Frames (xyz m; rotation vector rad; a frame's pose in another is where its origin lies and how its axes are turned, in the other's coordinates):
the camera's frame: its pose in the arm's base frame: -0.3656 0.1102 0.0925 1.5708 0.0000 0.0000
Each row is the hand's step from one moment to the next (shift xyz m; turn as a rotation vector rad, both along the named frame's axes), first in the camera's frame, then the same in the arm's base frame.
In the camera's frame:
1: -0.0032 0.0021 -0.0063 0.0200 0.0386 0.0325
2: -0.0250 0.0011 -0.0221 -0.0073 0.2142 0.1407
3: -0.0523 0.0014 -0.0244 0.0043 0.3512 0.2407
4: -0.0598 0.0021 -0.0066 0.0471 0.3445 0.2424
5: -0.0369 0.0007 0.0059 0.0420 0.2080 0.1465
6: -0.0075 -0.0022 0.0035 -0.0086 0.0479 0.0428
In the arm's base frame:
1: -0.0032 0.0063 0.0021 0.0200 -0.0325 0.0386
2: -0.0250 0.0221 0.0011 -0.0073 -0.1407 0.2142
3: -0.0523 0.0244 0.0014 0.0043 -0.2407 0.3512
4: -0.0598 0.0066 0.0021 0.0471 -0.2424 0.3445
5: -0.0369 -0.0059 0.0007 0.0420 -0.1465 0.2080
6: -0.0075 -0.0035 -0.0022 -0.0086 -0.0428 0.0479

